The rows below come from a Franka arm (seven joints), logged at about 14 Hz.
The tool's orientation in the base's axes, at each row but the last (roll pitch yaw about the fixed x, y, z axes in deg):
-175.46 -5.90 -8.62
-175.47 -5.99 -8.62
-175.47 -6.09 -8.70
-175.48 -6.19 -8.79
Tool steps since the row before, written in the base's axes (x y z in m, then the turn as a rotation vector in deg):
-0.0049 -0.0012 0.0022 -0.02 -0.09 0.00
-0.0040 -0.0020 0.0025 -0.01 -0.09 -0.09
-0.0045 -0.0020 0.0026 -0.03 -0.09 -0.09
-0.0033 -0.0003 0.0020 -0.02 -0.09 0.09
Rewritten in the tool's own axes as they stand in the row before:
-0.0044 0.0017 -0.0028 -0.01 0.09 -0.01
-0.0034 0.0023 -0.0031 -0.01 0.10 0.08
-0.0038 0.0024 -0.0032 -0.03 0.10 0.08
-0.0030 0.0006 -0.0024 0.00 0.08 -0.10

